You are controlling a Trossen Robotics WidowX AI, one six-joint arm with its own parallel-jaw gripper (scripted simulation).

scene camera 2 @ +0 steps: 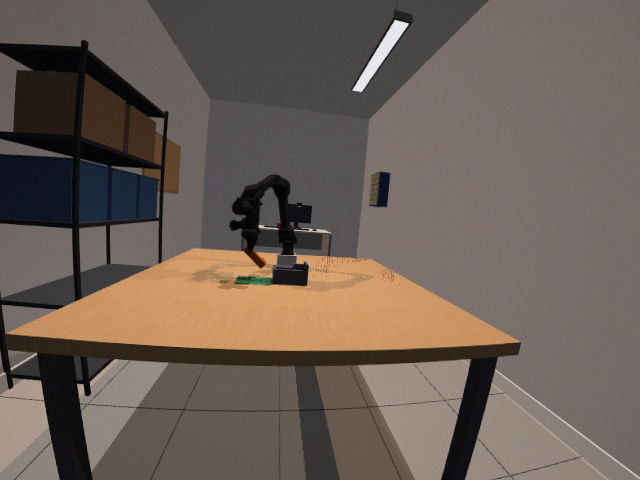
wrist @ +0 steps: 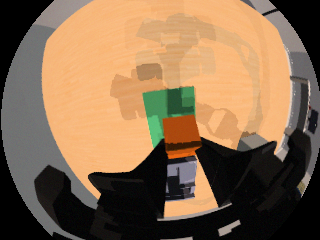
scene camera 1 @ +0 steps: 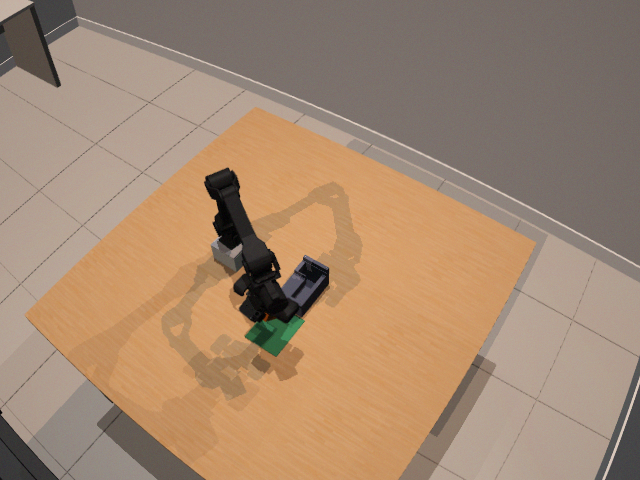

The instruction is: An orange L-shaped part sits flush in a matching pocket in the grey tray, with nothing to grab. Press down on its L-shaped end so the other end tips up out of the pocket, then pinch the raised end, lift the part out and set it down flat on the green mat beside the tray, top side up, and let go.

Scene:
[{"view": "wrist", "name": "gripper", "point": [179, 140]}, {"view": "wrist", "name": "orange L-shaped part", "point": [181, 135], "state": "held by the gripper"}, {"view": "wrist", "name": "green mat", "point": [162, 104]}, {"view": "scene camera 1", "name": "gripper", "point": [268, 313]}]

